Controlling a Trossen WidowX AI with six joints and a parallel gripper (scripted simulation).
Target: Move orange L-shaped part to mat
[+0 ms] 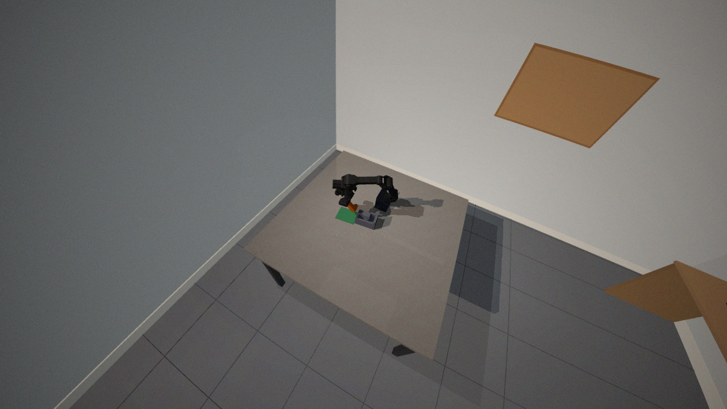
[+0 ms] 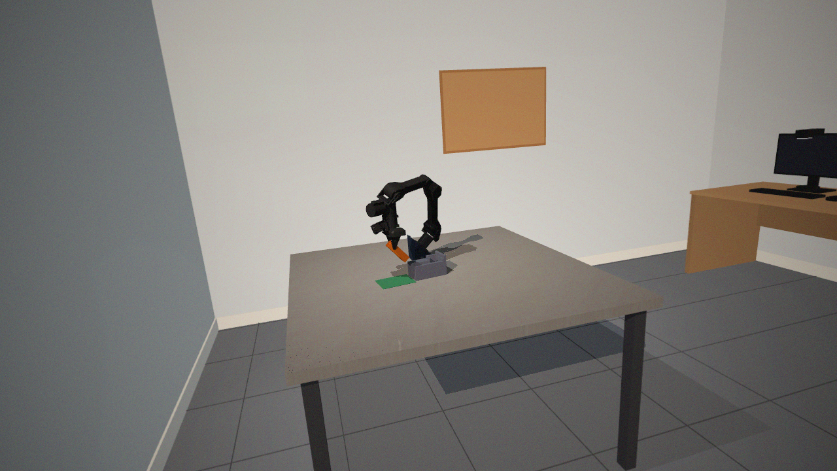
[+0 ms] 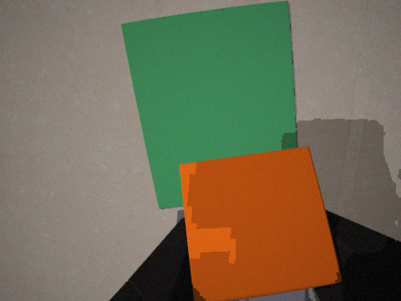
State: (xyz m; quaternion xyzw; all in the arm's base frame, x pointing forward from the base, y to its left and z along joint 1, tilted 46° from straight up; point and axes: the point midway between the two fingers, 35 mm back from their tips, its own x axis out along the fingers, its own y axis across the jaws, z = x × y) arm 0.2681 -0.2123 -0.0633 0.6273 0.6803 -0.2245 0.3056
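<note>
Now: gripper tip 160 mm above the green mat. Round my gripper tip: orange L-shaped part (20 mm behind, 30 mm to the left, 30 mm below).
</note>
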